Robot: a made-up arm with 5 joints. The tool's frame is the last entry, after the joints. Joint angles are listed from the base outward. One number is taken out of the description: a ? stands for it. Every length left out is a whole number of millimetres.
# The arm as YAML. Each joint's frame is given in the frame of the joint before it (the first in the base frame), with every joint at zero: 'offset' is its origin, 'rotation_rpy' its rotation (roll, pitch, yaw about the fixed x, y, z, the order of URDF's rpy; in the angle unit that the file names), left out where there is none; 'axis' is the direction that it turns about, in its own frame. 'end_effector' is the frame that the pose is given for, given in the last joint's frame.
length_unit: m
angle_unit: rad
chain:
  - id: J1
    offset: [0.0, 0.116, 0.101]
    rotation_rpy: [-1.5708, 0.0, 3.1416]
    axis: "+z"
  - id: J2
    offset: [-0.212, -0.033, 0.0]
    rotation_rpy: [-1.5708, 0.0, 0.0]
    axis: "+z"
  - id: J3
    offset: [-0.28, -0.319, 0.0]
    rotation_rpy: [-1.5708, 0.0, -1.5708]
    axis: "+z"
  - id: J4
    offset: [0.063, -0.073, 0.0]
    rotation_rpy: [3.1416, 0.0, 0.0]
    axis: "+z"
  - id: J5
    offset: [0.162, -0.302, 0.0]
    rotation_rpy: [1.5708, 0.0, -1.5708]
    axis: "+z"
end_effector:
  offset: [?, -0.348, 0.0]
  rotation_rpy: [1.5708, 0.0, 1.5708]
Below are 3 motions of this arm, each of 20 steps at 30 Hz.
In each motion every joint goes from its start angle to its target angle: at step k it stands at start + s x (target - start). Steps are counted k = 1, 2, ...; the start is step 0. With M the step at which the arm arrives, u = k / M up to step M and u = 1 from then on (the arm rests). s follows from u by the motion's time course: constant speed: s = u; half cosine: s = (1 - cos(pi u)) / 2; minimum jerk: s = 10 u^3 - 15 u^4 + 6 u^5.
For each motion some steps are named. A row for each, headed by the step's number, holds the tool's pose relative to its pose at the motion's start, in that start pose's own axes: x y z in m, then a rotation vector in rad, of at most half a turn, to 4 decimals.
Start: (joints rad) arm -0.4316 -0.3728 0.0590 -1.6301 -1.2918
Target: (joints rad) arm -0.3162 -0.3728 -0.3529 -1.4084 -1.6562
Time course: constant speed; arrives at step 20
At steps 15, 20:
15: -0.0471 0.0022 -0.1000 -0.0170 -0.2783 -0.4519
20: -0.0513 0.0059 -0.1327 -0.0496 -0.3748 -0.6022

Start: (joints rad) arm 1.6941 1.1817 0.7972 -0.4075 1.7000
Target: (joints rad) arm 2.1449 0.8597 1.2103 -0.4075 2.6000
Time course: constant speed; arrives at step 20
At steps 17, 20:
17: -0.0060 -0.0447 0.1187 0.1283 0.4632 0.0542
20: 0.0030 -0.0665 0.1300 0.1657 0.5496 0.0821

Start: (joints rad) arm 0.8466 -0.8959 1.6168 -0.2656 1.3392
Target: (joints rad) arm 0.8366 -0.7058 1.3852 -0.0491 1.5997
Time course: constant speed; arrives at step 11
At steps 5, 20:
5: 0.0871 -0.1103 0.0457 0.0149 0.2020 0.2078
20: 0.2358 -0.2189 0.0763 0.0224 0.4464 0.4572

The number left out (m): 0.051
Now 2 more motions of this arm.
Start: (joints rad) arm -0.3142 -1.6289 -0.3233 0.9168 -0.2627
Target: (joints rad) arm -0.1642 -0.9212 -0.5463 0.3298 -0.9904
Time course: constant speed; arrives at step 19
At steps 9, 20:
9: -0.1705 0.0880 -0.0742 -0.2774 -0.6527 -0.0152
20: -0.2510 0.1351 -0.1597 -0.6204 -1.3490 0.0411

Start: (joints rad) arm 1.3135 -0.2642 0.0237 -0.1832 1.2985
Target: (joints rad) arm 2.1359 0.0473 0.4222 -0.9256 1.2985
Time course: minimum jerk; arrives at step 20
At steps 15, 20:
15: -0.1399 0.5863 -0.2852 0.4072 -0.3966 -1.2141
20: -0.1108 0.6209 -0.2817 0.4932 -0.4027 -1.3349

